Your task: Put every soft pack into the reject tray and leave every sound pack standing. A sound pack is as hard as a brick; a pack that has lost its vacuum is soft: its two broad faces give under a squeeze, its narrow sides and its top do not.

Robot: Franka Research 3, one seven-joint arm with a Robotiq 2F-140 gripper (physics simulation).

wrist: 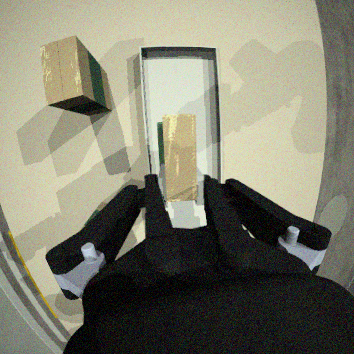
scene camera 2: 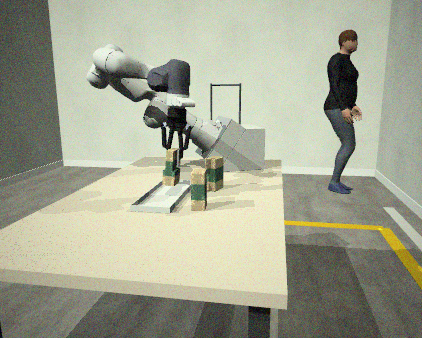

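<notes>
A tan pack with a green band [scene camera 2: 172, 166] [wrist: 180, 150] is upright between the fingers of my gripper [scene camera 2: 175, 146] [wrist: 177, 173], which is shut on it. The held pack is over the inside of the white reject tray [scene camera 2: 150, 208] [wrist: 218, 100], towards its far end in the scene view; whether its base touches the tray floor, I cannot tell. A second pack [scene camera 2: 198, 190] [wrist: 65, 72] stands upright on the table beside the tray. A third pack [scene camera 2: 215, 174] stands behind it; in the wrist view it is mostly hidden by the gripper.
The pale table [scene camera 2: 225, 250] [wrist: 270, 165] bears the tray and packs. The arm's grey base block [scene camera 2: 245, 147] is at the table's back. A person [scene camera 2: 342, 100] stands on the floor to the right, beyond the table, near yellow floor lines.
</notes>
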